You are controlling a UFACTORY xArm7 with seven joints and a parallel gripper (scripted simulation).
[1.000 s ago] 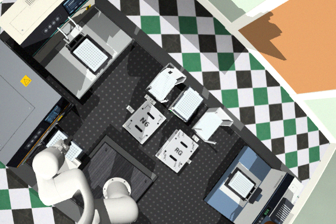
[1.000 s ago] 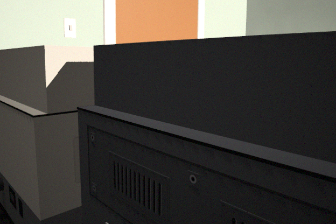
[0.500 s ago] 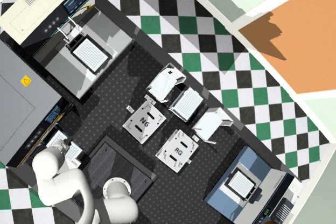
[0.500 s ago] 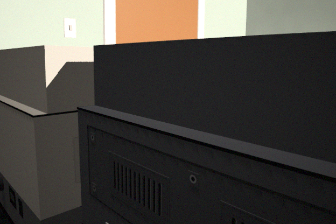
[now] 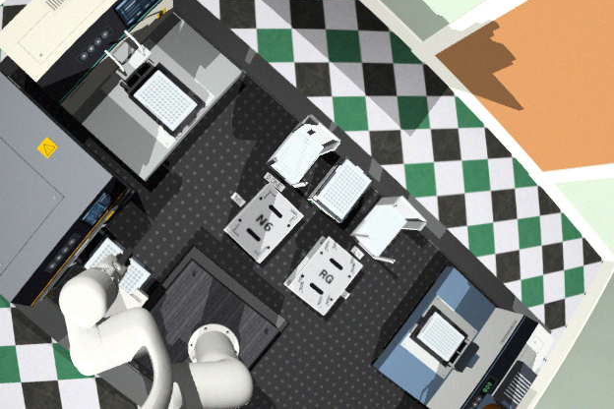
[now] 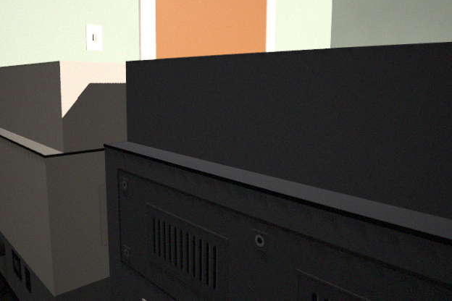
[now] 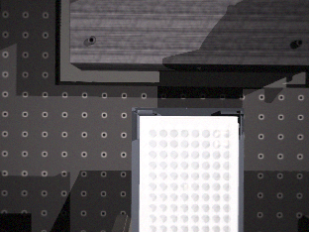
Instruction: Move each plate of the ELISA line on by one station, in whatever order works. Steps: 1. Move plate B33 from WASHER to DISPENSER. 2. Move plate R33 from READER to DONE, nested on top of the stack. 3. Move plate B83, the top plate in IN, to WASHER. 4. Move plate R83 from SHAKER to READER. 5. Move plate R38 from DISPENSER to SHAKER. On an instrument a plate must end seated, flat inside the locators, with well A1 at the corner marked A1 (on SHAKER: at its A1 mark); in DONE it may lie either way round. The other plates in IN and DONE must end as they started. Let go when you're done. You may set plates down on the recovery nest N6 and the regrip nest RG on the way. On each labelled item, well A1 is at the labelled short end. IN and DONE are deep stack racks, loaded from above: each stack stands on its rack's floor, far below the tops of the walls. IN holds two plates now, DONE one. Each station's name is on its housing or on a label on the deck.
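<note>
Right now the dark reader nest is 120 mm below my hand. Also, from my hand: N6 nest (310 mm ahead, 200 mm to the right, 190 mm below); then regrip nest RG (310 mm ahead, 400 mm to the right, 170 mm below).
</note>
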